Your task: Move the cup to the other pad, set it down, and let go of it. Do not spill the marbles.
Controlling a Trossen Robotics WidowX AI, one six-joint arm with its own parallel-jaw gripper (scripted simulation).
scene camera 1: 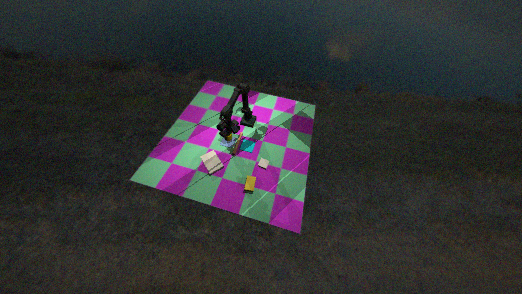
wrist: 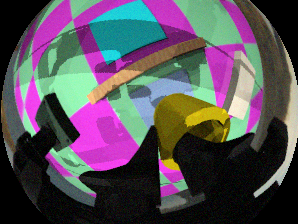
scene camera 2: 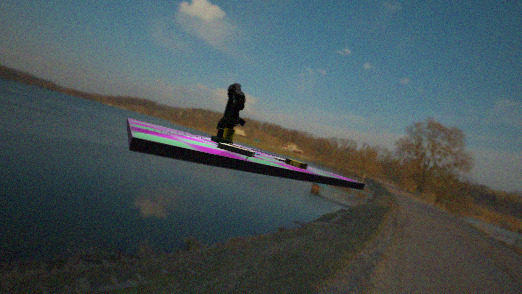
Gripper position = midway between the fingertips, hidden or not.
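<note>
There's a yellow cup (wrist: 178, 113) here, and a pale blue pad (wrist: 145, 99) too. I can also see a thin orange strip (wrist: 133, 70), along with my gripper (wrist: 159, 127).
</note>
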